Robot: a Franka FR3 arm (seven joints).
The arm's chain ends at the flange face. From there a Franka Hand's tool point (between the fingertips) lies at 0.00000 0.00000 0.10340 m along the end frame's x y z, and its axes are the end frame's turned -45 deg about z.
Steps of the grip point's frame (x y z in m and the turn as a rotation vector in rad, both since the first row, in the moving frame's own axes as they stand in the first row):
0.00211 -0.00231 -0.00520 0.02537 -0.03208 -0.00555
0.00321 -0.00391 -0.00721 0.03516 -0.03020 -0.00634
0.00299 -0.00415 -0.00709 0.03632 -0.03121 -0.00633
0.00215 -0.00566 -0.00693 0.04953 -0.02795 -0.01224
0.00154 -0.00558 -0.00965 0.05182 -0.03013 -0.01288
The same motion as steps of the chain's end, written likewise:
0.00406 -0.00363 -0.00511 -0.00474 -0.04062 -0.00555
0.00428 -0.00469 -0.00710 0.00351 -0.04622 -0.00634
0.00412 -0.00469 -0.00697 0.00361 -0.04775 -0.00633
0.00319 -0.00398 -0.00676 0.01526 -0.05479 -0.01224
0.00314 -0.00349 -0.00946 0.01534 -0.05795 -0.01288

